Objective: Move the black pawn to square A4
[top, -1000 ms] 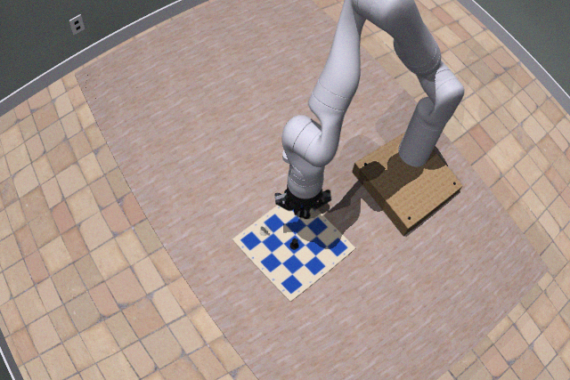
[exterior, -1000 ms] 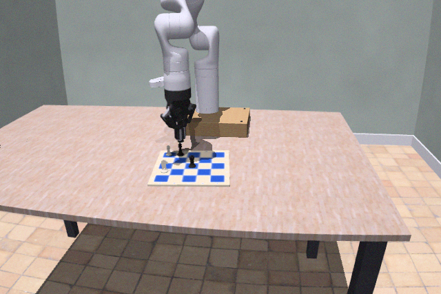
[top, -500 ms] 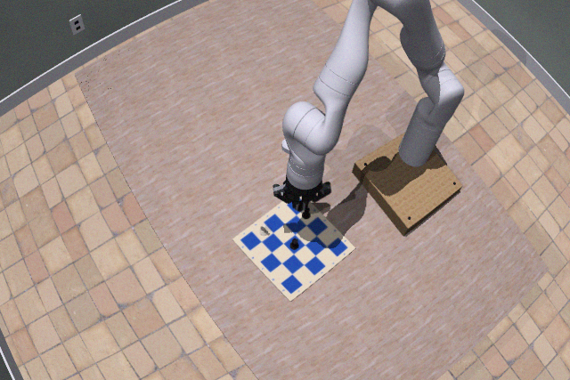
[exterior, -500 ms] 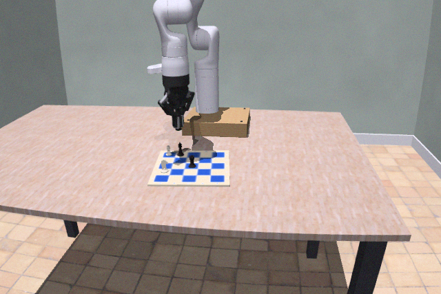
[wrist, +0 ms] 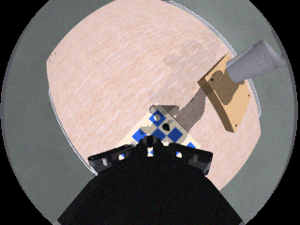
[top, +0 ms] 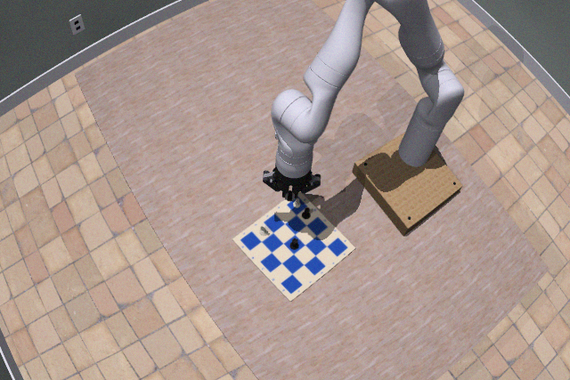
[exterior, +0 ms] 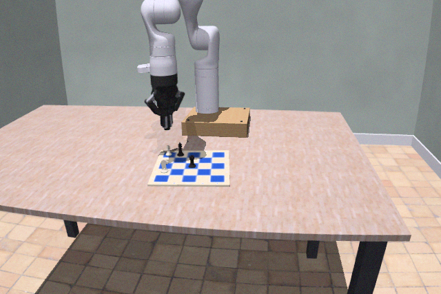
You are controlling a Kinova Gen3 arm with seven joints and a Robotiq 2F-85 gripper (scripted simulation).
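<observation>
The white pawn lies 110 mm below my hand and 40 mm behind it. The rest, counted from my hand: white knight 110 mm below, 70 mm ahead, 10 mm to the right; chessboard 130 mm below, 70 mm to the left, 40 mm ahead; black pawn 10 mm below.
</observation>
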